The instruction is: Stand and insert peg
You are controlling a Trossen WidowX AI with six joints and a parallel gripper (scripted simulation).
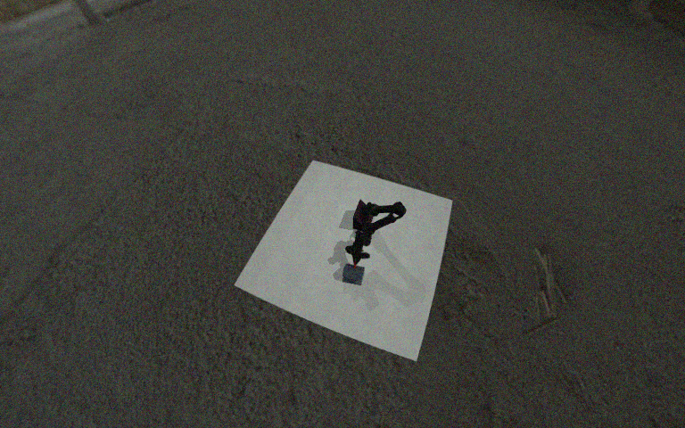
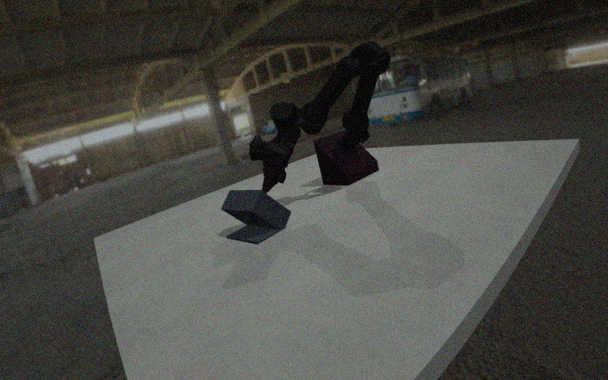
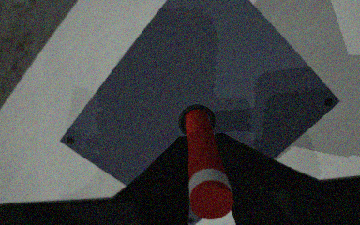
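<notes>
My gripper tip is now 40 mm short of the dark sloped panel and 30 mm above it. The rest, counted from my gripper tip: red peg 10 mm behind, 10 mm above; flat foot plate 60 mm ahead, 10 mm to the left, 90 mm below.
</notes>
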